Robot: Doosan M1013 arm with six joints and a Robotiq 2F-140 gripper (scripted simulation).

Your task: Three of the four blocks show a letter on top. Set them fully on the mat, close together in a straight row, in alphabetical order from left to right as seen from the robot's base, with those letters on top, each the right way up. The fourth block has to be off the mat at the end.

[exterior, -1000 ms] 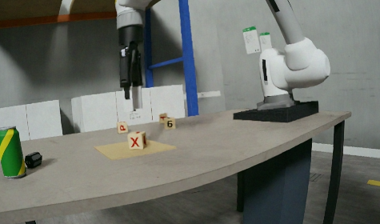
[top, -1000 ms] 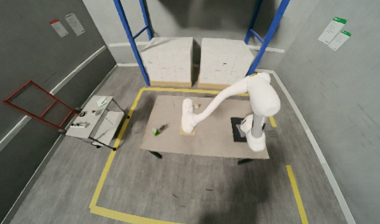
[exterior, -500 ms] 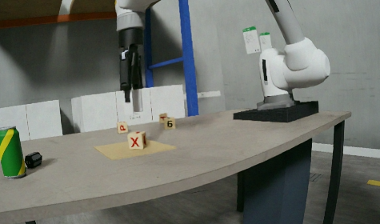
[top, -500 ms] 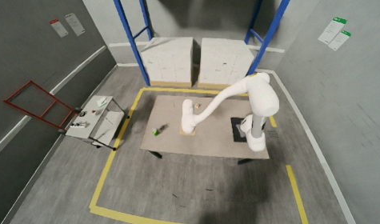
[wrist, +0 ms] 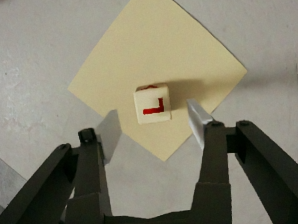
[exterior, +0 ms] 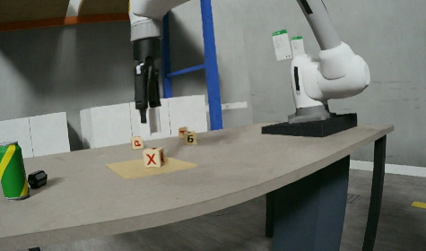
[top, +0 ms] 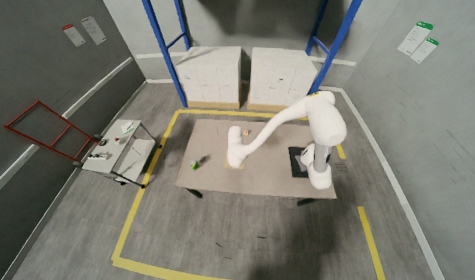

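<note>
The tan mat lies 10 mm ahead of my hand, 30 mm to the right of it and 110 mm below it. Also, from my hand: block: 450 mm behind, 400 mm to the right, 90 mm below; then small black object: 340 mm ahead, 70 mm to the right, 100 mm below; then yellow can: 410 mm ahead, 10 mm to the left, 50 mm below.
</note>
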